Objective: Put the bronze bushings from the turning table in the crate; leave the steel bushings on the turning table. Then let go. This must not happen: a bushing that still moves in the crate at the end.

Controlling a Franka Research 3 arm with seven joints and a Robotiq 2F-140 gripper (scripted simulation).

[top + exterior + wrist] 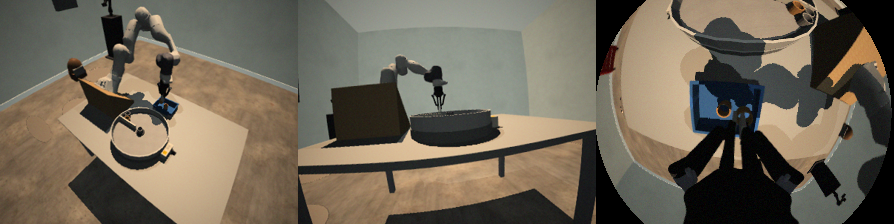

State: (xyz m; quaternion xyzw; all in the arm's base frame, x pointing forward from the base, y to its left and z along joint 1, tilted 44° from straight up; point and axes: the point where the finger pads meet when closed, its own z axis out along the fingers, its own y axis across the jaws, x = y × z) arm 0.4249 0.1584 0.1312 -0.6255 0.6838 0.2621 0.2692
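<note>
Right now my hand is 90 mm above the blue crate and 40 mm short of it. Round my hand: round grey turning table: 360 mm to the right, 60 mm below, 10 mm ahead.
</note>
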